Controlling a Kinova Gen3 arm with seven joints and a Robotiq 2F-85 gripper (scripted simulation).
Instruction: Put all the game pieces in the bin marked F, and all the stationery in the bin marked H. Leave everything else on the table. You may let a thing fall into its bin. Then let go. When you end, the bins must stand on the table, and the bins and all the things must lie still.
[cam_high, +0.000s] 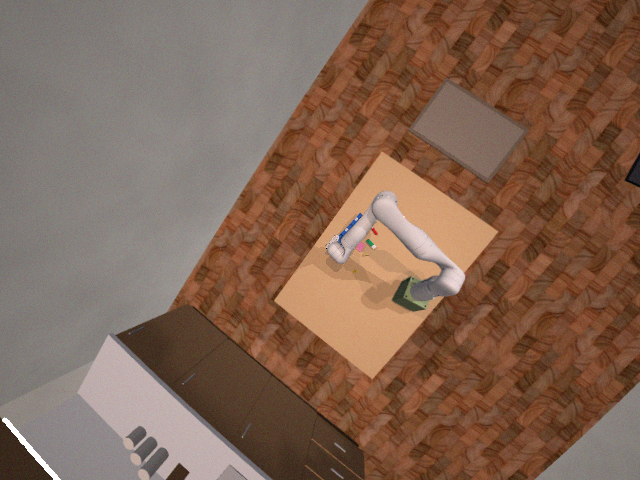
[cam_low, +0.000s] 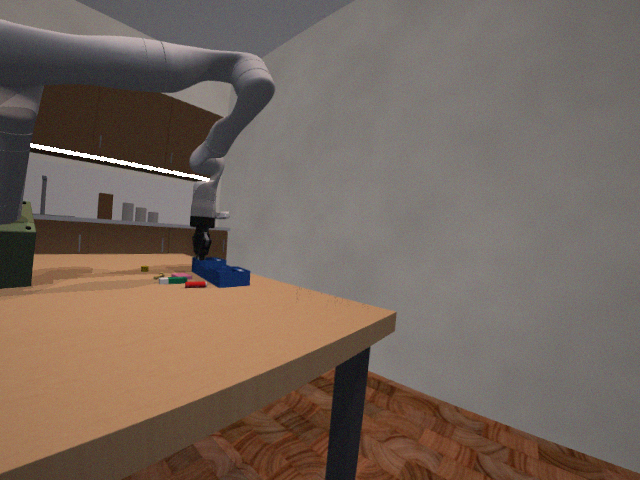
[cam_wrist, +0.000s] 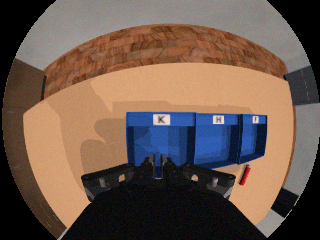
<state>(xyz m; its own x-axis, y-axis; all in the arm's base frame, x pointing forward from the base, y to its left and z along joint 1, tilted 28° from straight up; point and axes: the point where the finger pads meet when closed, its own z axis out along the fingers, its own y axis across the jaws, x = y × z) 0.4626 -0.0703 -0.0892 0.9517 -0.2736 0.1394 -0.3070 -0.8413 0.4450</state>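
The yellow piece lies 130 mm behind my hand, 100 mm to the left of it and 30 mm below it. From my hand the other things lie so: green piece: 140 mm behind, 90 mm to the right, 30 mm below; pink block: 90 mm behind, 50 mm to the right, 30 mm below; thin golden thing: 140 mm behind, 10 mm to the right, 30 mm below.
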